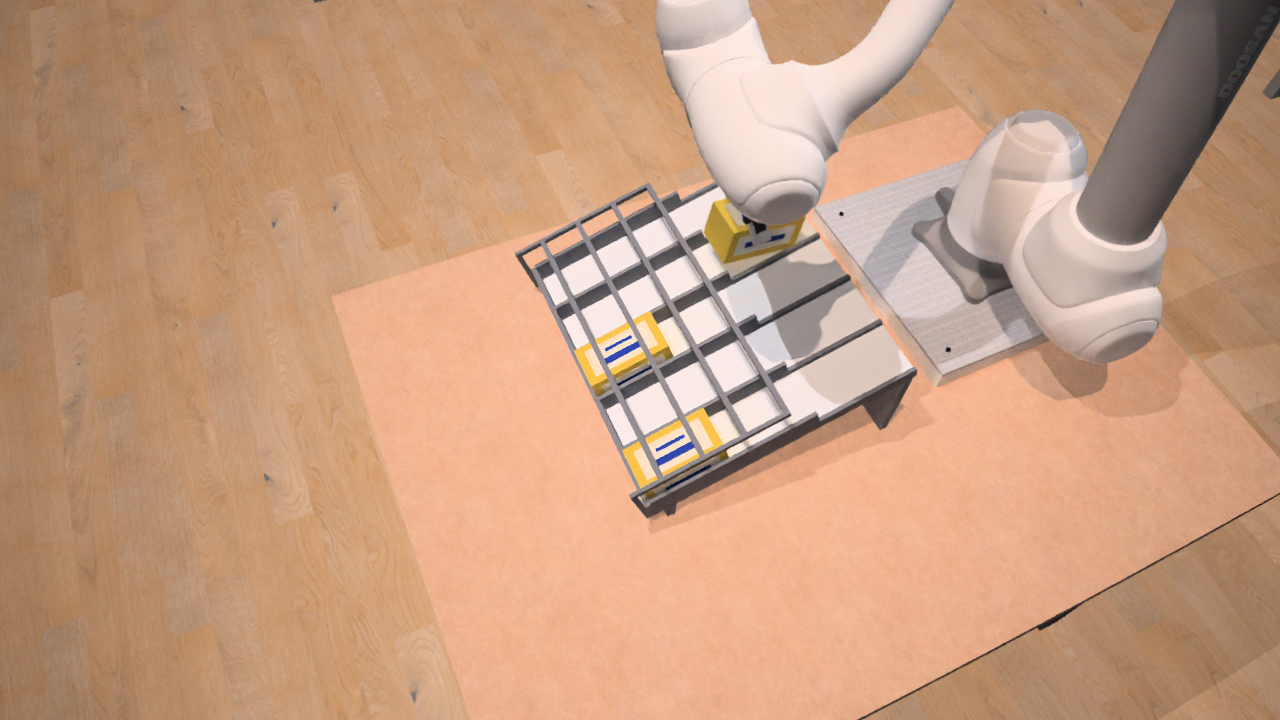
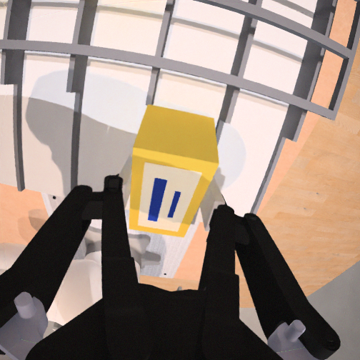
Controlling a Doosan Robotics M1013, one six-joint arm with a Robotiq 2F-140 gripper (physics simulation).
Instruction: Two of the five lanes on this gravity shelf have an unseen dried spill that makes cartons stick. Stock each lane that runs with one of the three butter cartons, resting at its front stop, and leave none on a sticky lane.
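My gripper [image 2: 168, 174] is visible, as are a butter carton [image 1: 624, 356] and a butter carton [image 1: 725, 230].
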